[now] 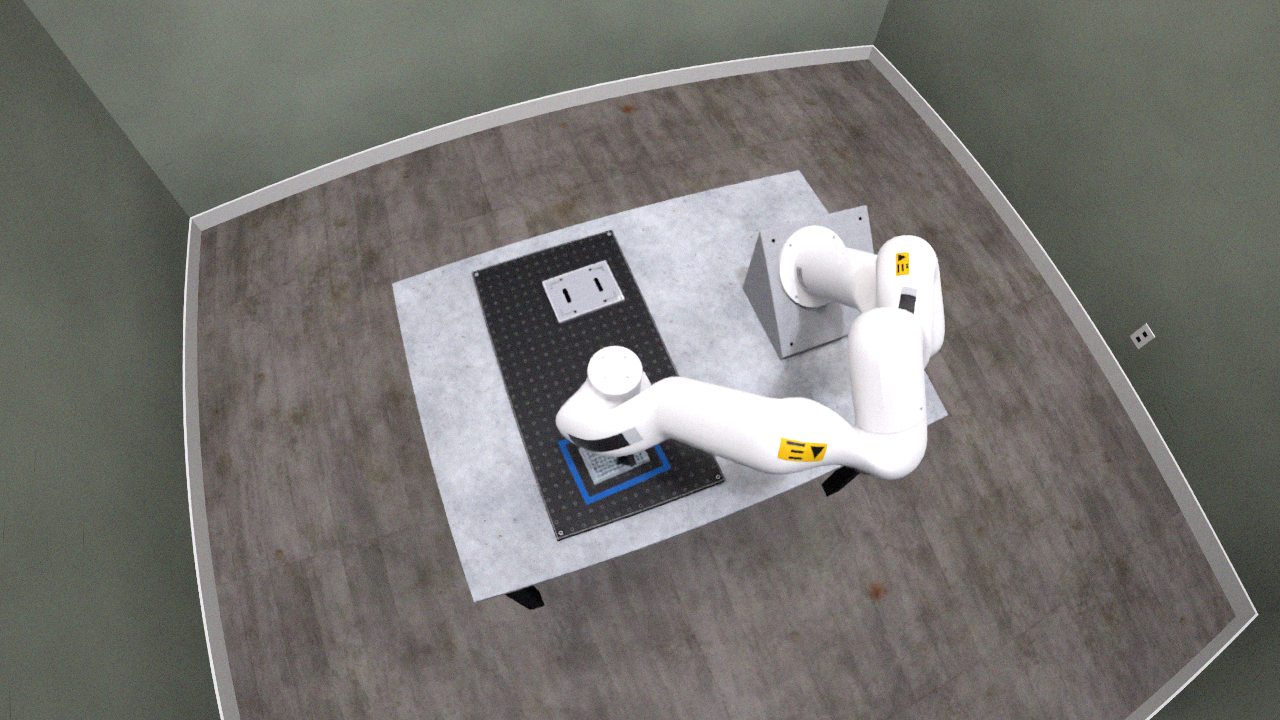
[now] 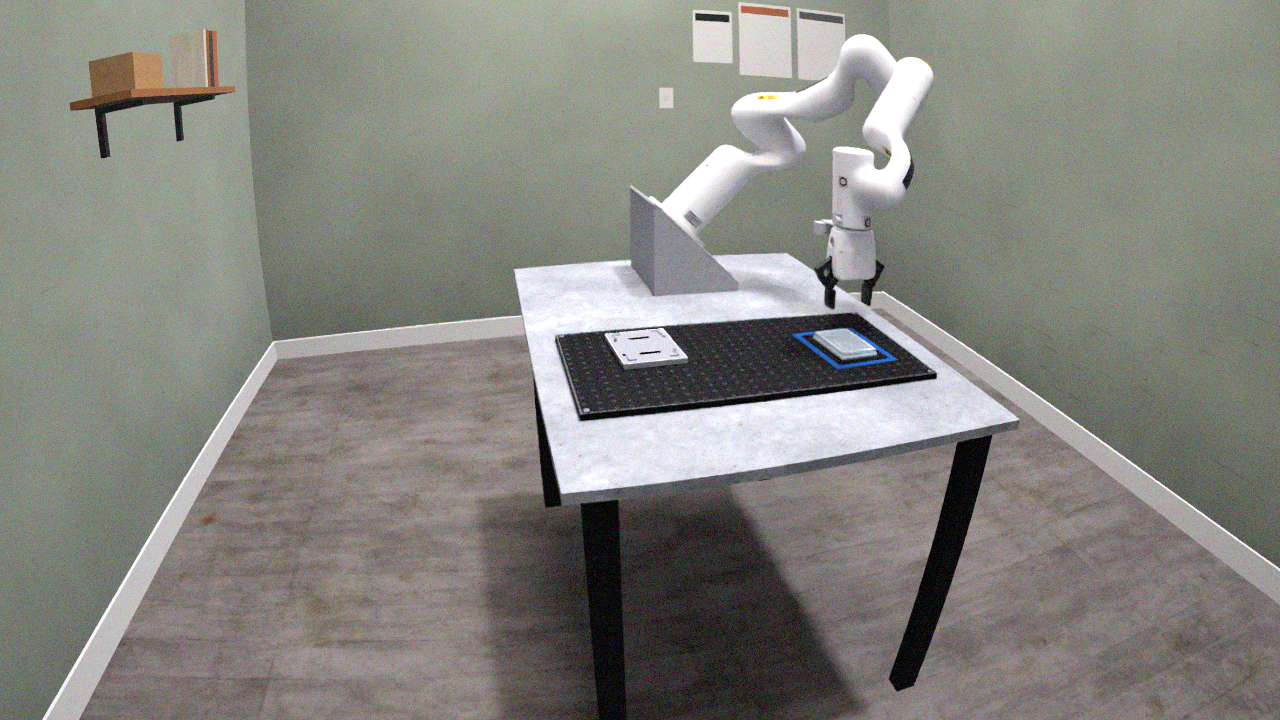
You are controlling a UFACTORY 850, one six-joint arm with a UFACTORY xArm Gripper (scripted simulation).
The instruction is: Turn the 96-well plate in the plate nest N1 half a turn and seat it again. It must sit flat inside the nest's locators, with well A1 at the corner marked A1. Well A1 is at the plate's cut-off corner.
Note:
In view: my gripper (image 2: 848, 305) and a pale 96-well plate (image 2: 846, 345).
The pale 96-well plate shows as well in image 1 (image 1: 641, 457).

